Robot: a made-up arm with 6 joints.
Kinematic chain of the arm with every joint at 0, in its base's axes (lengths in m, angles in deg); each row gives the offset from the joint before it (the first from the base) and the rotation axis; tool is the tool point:
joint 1: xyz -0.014 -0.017 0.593 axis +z
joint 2: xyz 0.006 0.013 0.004 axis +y
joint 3: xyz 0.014 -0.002 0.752 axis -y
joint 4: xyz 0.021 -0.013 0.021 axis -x
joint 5: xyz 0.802 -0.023 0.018 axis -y
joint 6: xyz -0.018 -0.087 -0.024 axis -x
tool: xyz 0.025 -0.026 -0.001
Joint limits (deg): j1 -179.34..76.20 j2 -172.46..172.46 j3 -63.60..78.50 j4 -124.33..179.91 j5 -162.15..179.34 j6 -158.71..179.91
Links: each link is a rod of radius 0.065 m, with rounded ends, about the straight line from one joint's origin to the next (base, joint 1, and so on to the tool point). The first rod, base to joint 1, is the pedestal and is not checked.
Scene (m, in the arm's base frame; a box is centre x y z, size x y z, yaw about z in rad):
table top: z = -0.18
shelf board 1: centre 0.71 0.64 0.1 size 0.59 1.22 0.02 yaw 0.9
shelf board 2: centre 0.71 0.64 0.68 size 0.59 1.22 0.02 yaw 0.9
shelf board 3: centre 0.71 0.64 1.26 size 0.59 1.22 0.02 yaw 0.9
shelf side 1: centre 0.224 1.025 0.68 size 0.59 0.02 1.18 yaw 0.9
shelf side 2: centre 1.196 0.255 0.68 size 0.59 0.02 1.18 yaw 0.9
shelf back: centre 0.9 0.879 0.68 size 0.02 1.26 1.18 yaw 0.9
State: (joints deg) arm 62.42 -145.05 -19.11 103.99 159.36 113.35
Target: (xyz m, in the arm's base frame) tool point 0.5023 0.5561 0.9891
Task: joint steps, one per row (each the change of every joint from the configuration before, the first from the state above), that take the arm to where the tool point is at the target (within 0.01 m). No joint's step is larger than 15 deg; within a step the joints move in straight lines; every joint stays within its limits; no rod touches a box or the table.
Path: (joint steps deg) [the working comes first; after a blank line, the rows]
Joints at the target: 45.07 0.65 -33.23 102.25 159.00 113.71
Straight joint move there: touches shelf board 3.

1: -2.71 14.87 -4.44 -0.22 -0.02 0.12
2: -2.72 14.87 -4.44 -0.22 -0.02 0.12
3: -2.71 14.86 -4.45 -0.22 -0.02 0.12
4: -2.72 14.87 -4.44 -0.22 -0.02 0.13
5: -2.71 14.87 -4.44 -0.22 -0.02 0.12
6: -2.72 14.87 -4.44 -0.22 -0.02 0.12
7: -2.71 14.87 -4.44 -0.22 -0.02 0.12
8: -2.72 14.86 -4.44 -0.22 -0.02 0.12
9: 2.19 13.38 10.71 0.01 -0.10 -0.30
10: 2.18 13.38 10.70 0.01 -0.10 -0.31

